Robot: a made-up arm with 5 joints.
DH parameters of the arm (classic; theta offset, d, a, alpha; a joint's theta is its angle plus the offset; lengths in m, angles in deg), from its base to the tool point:
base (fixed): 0 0 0.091 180
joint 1: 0 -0.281 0.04 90
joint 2: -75.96 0 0.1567 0
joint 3: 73.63 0 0.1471 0
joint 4: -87.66 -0.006 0 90
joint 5: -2.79 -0.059 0 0
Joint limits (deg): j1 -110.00..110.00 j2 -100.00..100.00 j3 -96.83..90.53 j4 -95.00..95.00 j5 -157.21..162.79
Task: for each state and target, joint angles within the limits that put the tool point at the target. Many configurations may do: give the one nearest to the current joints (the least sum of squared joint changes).
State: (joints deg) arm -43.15 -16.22 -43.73 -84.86 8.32
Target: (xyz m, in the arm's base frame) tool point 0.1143 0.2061 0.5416
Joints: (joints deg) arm -85.21 5.91 -26.91 -90.09 8.32
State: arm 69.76 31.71 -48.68 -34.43 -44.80
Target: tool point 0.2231 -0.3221 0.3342
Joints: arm 66.71 33.13 -6.91 -32.34 -44.80
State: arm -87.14 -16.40 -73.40 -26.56 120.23
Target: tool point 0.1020 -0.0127 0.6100
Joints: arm -109.97 -4.91 -94.50 -49.74 120.23
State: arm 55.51 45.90 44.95 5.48 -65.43
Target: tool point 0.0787 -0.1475 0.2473
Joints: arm 92.44 -2.37 65.43 22.78 -65.43
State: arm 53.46 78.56 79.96 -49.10 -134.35
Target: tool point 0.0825 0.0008 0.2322
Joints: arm 50.03 79.86 90.53 2.09 -134.35
